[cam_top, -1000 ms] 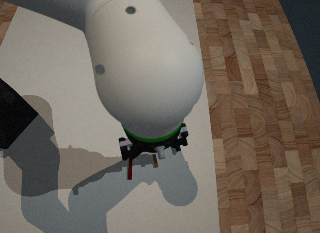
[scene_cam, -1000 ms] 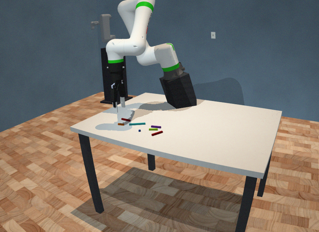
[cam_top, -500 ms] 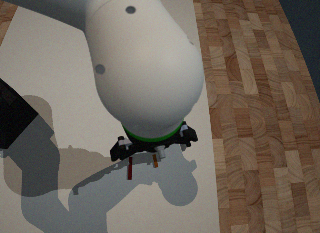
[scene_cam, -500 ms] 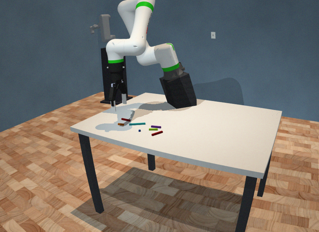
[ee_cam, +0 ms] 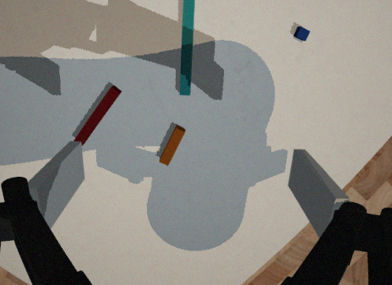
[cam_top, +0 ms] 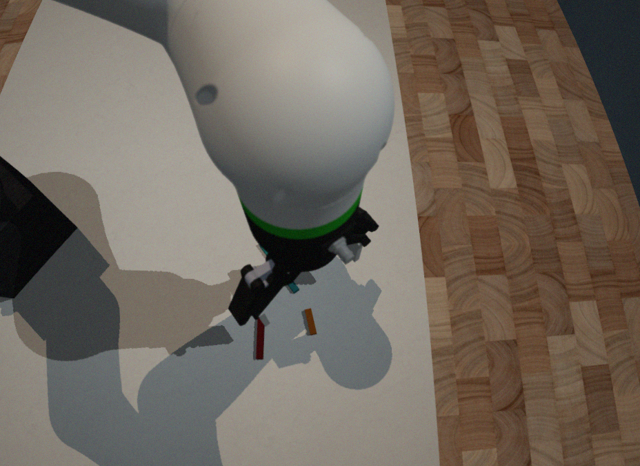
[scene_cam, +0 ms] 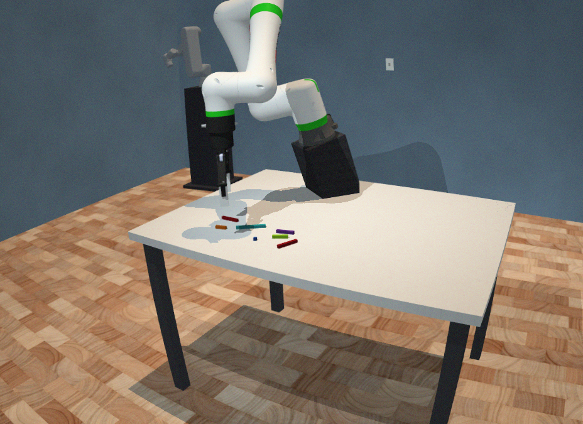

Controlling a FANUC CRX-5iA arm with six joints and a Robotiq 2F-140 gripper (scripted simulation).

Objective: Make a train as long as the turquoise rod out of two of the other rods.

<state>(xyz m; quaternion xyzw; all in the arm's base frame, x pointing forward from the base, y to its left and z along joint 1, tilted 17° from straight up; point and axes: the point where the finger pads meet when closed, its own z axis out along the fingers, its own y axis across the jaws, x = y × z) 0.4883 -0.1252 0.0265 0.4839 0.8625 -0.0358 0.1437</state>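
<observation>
The purple rod lies 4 cm behind my hand, 19 cm to the left of it and 11 cm below it. The rest, counted from my hand: small blue rod 4 cm ahead, 13 cm to the left, 11 cm below; then turquoise rod 4 cm behind, 6 cm to the left, 11 cm below; then orange rod 3 cm to the right, 11 cm below.
</observation>
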